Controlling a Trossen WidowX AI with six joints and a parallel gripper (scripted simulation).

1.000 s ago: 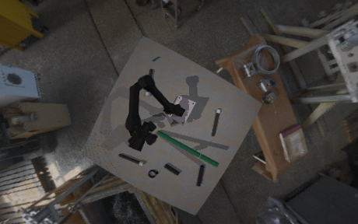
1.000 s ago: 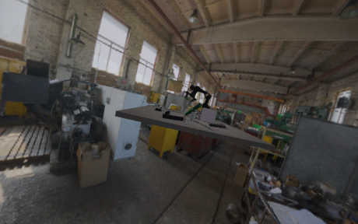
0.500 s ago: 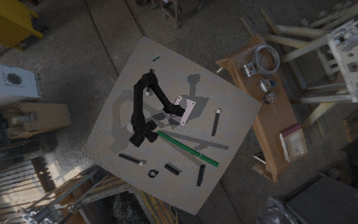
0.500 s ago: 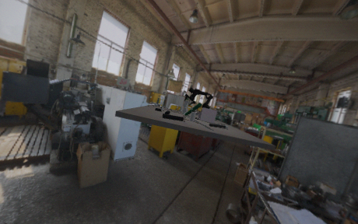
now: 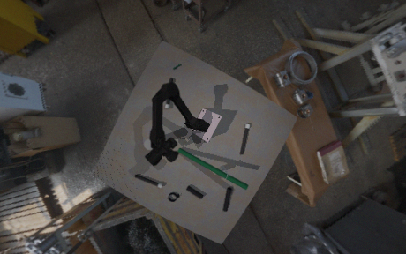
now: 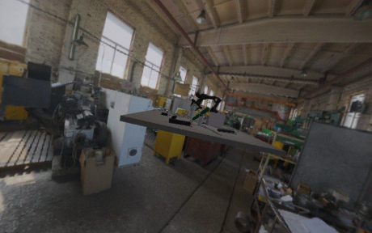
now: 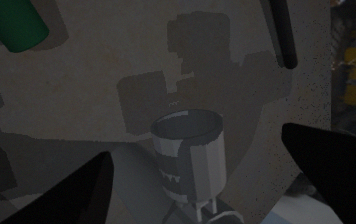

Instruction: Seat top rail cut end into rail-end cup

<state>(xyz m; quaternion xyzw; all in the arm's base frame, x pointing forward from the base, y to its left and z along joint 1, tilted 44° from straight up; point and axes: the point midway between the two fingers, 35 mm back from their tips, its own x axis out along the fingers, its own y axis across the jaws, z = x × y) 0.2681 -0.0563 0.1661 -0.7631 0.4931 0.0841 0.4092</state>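
My gripper tip is now 3 cm to the left of the rail-end cup and 2 cm above it.
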